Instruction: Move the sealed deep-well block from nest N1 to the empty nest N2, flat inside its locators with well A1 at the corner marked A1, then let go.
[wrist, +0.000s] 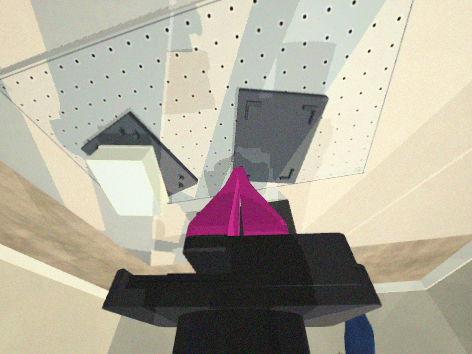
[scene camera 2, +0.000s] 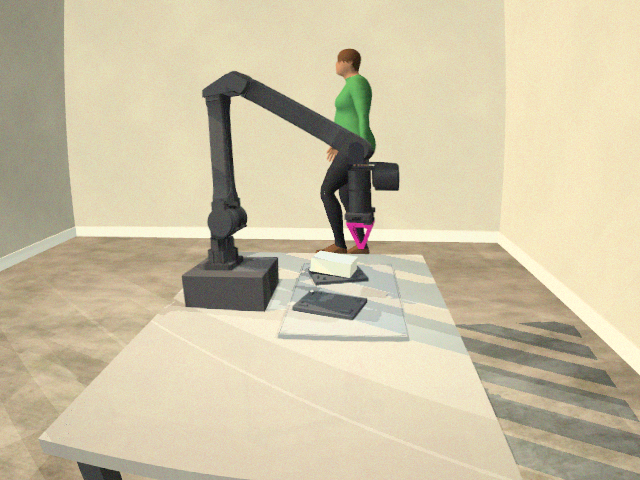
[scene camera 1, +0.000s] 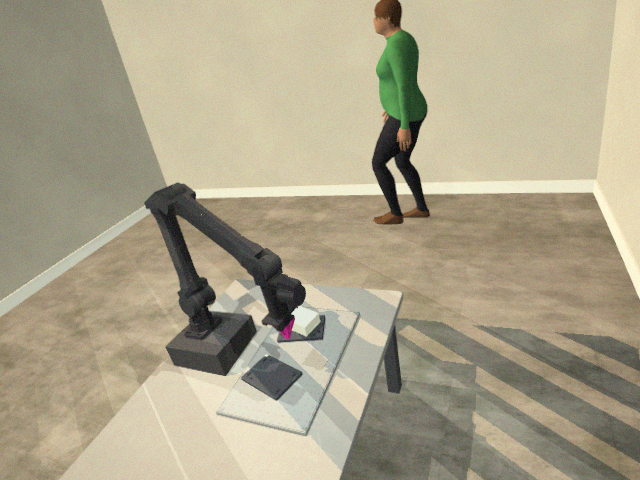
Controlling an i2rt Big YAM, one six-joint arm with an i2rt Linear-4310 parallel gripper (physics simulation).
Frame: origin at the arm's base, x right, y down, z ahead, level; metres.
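Seen in the pictures: gripper, fingertip midpoint: (wrist: 239, 172) (scene camera 2: 361, 248) (scene camera 1: 287, 338); arm's base, origin of the base link: (scene camera 2: 223, 265) (scene camera 1: 204, 328).
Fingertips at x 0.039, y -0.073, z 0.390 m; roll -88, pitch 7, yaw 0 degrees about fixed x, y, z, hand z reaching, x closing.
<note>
Pixels of each thing's top centre, then the offset from my fingertips to it. Level surfaces: height alone.
- sealed deep-well block, middle of its top: (wrist: 127, 194) (scene camera 2: 334, 255) (scene camera 1: 297, 313) dx -0.203, dy +0.084, dz -0.090 m
- far dark nest N1, middle of its top: (wrist: 141, 171) (scene camera 2: 337, 270) (scene camera 1: 300, 325) dx -0.189, dy +0.124, dz -0.077 m
- empty nest N2, middle of its top: (wrist: 272, 148) (scene camera 2: 330, 300) (scene camera 1: 270, 373) dx +0.042, dy +0.129, dz -0.074 m
- pale perforated board, middle of its top: (wrist: 208, 134) (scene camera 2: 346, 292) (scene camera 1: 294, 357) dx -0.057, dy +0.146, dz -0.041 m
- table, its level: dy +0.159 m
The sealed deep-well block (scene camera 1: 306, 320) (scene camera 2: 333, 264) (wrist: 122, 185), pale and cream-white, rests on the far dark nest N1 (scene camera 1: 316, 334) (scene camera 2: 359, 276) (wrist: 172, 175). Its edges look turned relative to that nest's edges. The empty nest N2 (scene camera 1: 272, 377) (scene camera 2: 329, 304) (wrist: 277, 130) is a dark square plate with small corner locators, nearer the scene cameras. No A1 mark is readable. My gripper (scene camera 1: 287, 335) (scene camera 2: 361, 246) (wrist: 239, 172) has its magenta fingers shut with nothing between them. It points down, above and beside the block, not touching it.
Both nests stand on a pale perforated board (scene camera 1: 289, 418) (scene camera 2: 341, 331) (wrist: 200, 95) on the table (scene camera 1: 170, 428) (scene camera 2: 258, 392). The arm's dark base block (scene camera 1: 206, 348) (scene camera 2: 222, 290) is left of the board. A person in green (scene camera 1: 400, 77) (scene camera 2: 356, 103) stands beyond the table.
</note>
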